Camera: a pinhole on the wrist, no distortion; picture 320 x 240 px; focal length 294.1 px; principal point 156.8 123.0 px. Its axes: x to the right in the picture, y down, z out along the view. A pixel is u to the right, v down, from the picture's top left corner.
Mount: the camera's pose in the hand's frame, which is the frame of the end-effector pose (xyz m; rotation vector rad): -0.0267 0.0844 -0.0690 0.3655 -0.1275 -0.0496
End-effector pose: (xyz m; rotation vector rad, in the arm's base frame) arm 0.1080 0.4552 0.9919 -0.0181 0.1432 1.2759
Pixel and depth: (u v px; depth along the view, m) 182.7 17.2 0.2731
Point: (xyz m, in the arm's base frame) 0.2114 0.3988 1.1398
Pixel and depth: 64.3 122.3 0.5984
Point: 0.1795 0.1859 1.4773
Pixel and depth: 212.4 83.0 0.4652
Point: 0.2795 0.4423 1.3287
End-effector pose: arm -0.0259 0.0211 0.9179 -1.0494 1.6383 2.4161
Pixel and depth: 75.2 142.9 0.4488
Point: -0.0241 0.3924 1.0759
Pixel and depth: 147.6 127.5 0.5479
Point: -0.1196 0.4705 0.9946
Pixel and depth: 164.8 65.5 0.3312
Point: -0.0496 0.2633 0.9230
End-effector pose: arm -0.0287 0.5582 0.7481 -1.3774 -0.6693 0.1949
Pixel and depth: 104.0 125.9 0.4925
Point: -0.3981 0.7688 0.7804
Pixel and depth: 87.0 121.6 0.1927
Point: -0.1587 0.6001 0.7032
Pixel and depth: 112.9 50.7 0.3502
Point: -0.2783 0.6530 0.8257
